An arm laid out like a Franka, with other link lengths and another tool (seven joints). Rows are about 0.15 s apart.
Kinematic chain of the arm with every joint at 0, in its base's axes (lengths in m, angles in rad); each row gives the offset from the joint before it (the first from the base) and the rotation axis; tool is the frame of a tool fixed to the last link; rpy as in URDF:
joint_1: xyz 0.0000 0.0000 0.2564 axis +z
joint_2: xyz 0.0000 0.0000 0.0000 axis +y
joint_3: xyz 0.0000 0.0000 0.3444 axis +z
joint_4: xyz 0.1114 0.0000 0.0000 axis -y
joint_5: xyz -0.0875 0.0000 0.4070 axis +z
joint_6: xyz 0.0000 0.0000 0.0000 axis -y
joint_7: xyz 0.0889 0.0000 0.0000 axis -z
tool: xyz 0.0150 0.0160 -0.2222 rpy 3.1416 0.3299 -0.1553
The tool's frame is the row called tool.
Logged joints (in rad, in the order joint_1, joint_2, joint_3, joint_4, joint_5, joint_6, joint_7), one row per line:
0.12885, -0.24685, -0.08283, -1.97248, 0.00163, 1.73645, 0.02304
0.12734, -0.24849, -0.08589, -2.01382, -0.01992, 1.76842, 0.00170
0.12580, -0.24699, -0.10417, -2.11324, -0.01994, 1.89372, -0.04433
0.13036, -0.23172, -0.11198, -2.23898, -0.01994, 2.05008, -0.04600
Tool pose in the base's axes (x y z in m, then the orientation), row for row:
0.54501, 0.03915, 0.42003, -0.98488, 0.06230, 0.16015, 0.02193
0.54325, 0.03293, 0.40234, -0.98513, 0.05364, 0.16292, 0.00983
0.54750, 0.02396, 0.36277, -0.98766, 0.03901, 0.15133, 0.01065
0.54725, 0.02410, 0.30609, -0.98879, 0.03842, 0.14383, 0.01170
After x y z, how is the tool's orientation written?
As a quaternion, x y z w.
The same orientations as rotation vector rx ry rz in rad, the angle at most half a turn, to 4 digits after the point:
-3.0516, 0.1930, 0.4962
-3.0757, 0.1675, 0.5087
-3.0820, 0.1217, 0.4722
-3.0834, 0.1198, 0.4485

